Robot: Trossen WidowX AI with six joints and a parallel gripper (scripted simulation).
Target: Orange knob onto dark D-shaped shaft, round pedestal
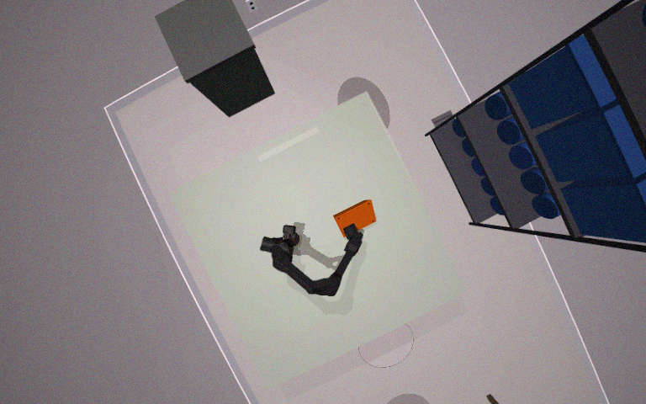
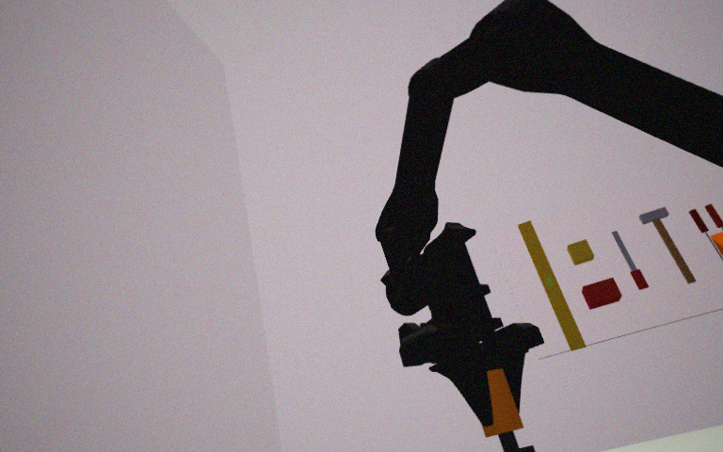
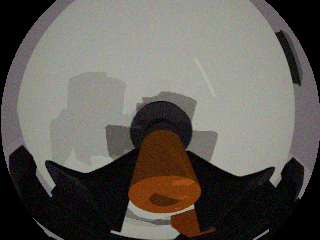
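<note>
Right now my gripper tip is 20 mm below the orange knob. Round my gripper tip: dark round pedestal (40 mm below).
</note>
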